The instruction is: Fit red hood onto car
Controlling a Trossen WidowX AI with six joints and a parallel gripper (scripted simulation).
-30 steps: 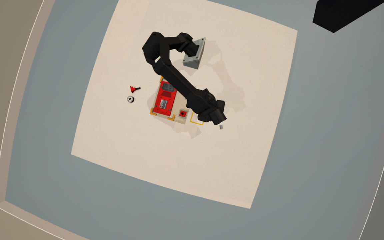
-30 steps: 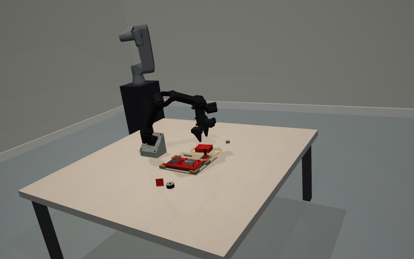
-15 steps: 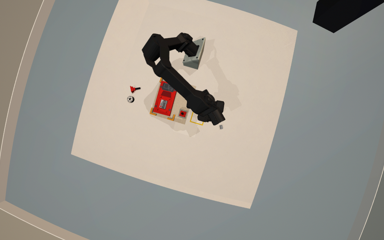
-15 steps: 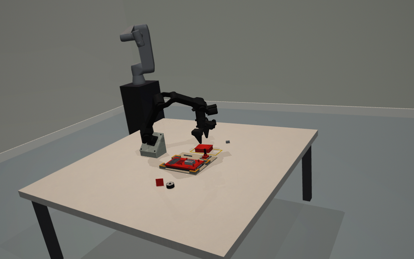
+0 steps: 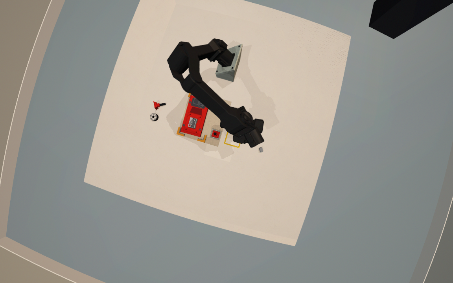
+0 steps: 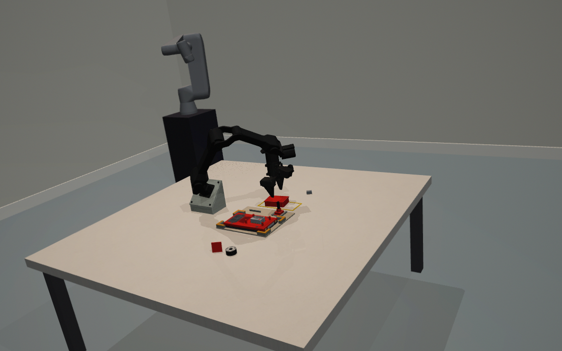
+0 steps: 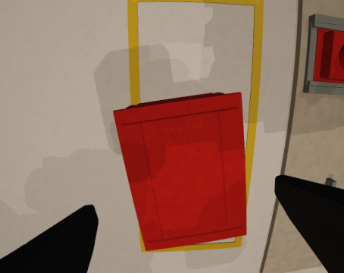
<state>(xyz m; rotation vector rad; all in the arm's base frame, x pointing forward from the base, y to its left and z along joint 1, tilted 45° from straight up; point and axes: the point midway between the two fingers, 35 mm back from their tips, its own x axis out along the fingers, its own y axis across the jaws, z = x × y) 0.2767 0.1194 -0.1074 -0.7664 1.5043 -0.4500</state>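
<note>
Now: gripper tip 3 cm above the red hood. The rest, counted from my gripper tip: grey engine block (6 cm ahead, 23 cm to the right, 3 cm below); then grey holder (8 cm ahead, 11 cm to the right, 1 cm below); then wheel (10 cm ahead, 45 cm to the right, 4 cm below).
</note>
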